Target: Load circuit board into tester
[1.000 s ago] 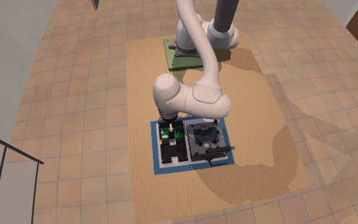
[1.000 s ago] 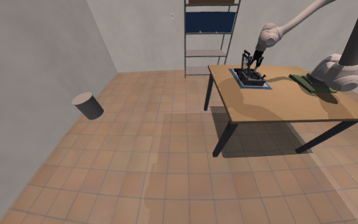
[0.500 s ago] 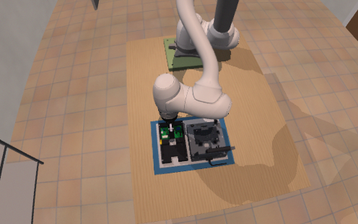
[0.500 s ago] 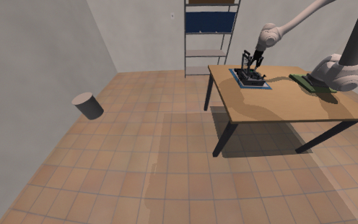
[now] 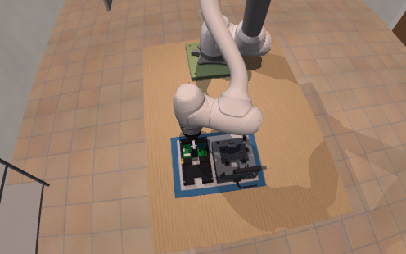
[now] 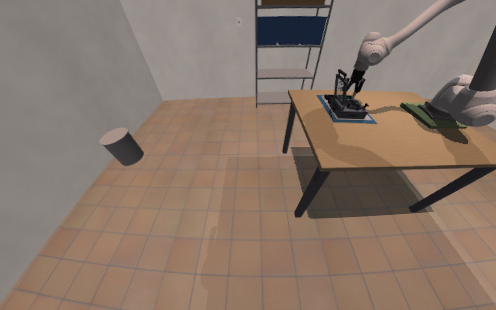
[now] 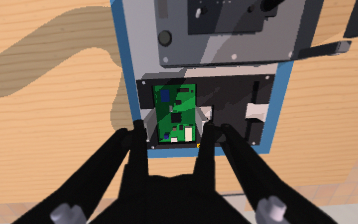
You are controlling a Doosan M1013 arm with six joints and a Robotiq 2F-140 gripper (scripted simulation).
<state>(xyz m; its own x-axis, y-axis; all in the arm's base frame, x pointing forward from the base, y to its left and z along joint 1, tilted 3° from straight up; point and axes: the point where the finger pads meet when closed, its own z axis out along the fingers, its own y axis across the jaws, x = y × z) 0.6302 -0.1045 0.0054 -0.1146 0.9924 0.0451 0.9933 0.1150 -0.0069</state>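
My gripper is now 20 mm above the green circuit board. Round my hand: tester lid (190 mm to the left, 160 mm ahead, 140 mm above); then pin plate (180 mm to the left, 40 mm ahead, 30 mm above).
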